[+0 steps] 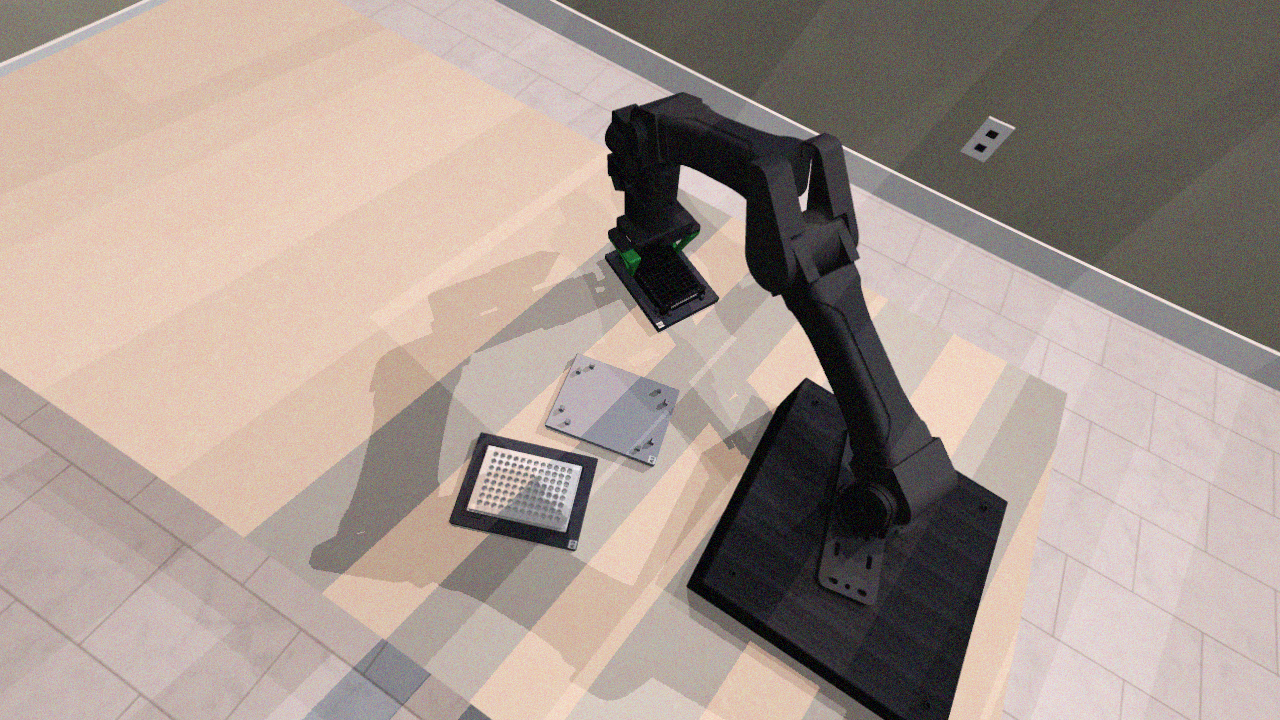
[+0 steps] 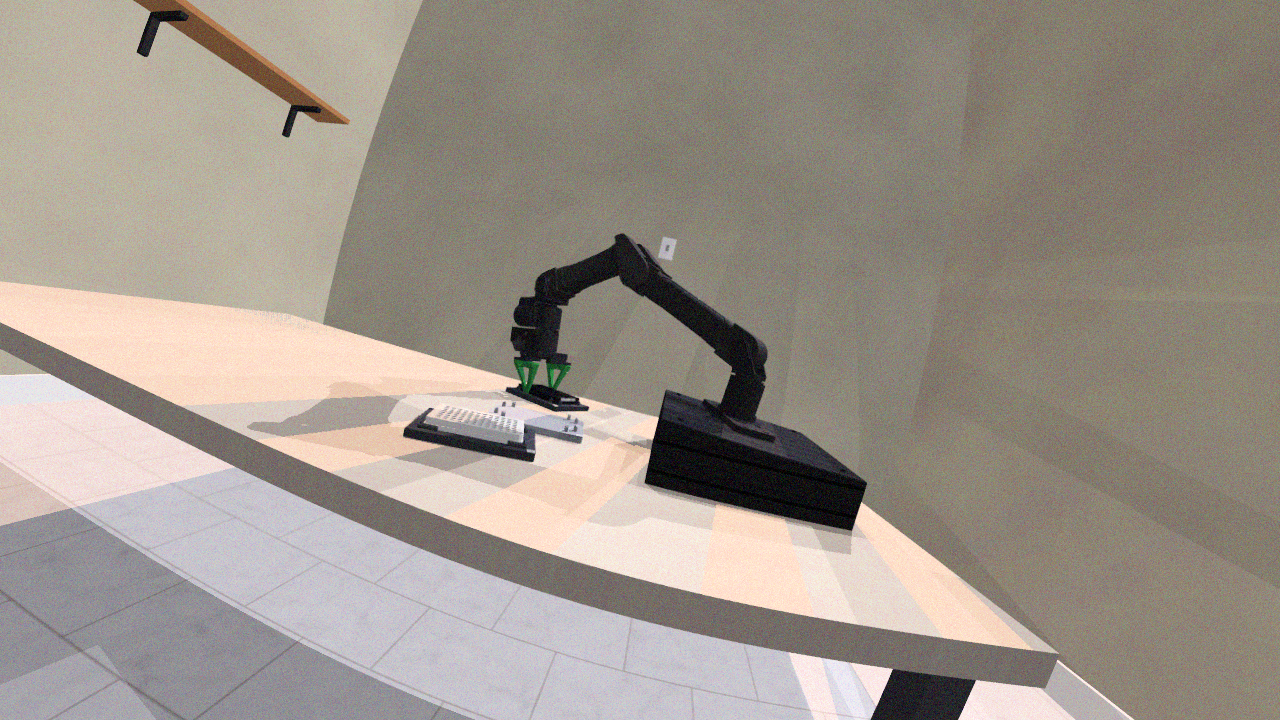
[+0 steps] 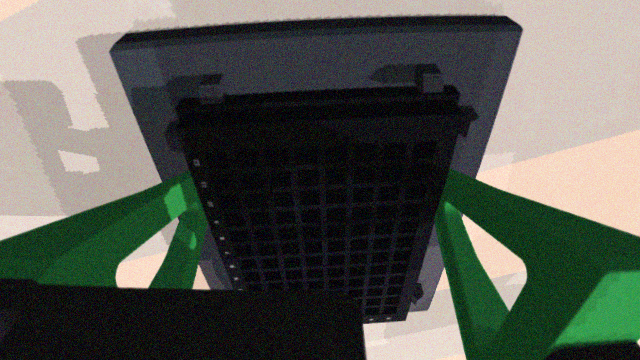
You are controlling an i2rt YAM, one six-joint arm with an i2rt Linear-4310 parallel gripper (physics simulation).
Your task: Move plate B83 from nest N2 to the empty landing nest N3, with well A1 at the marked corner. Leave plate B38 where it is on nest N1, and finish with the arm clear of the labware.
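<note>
A black plate (image 1: 673, 282) (image 2: 552, 394) (image 3: 320, 240), taken as B83, sits level on the far dark nest (image 1: 687, 313) (image 2: 582, 407) (image 3: 310, 55), taken as N2; the names are unreadable. My gripper (image 1: 658, 259) (image 2: 540, 386) (image 3: 320, 180) is shut on the black plate, its green fingers against the long sides. The plate is down among the nest's corner posts. The empty light grey nest (image 1: 608, 402) (image 2: 556, 424), N3, lies in the middle with small posts and a marker at one corner. A white plate (image 1: 525, 488) (image 2: 474, 422), taken as B38, sits on the near dark nest (image 1: 585, 492) (image 2: 465, 445), N1.
The black base block (image 1: 760, 537) (image 2: 751, 488) of the arm stands right of the nests. The grey nest lies between the two dark nests, close to the white plate's nest. The table edge (image 2: 537, 555) runs along the front. A wall shelf (image 2: 241, 55) is high at the upper left.
</note>
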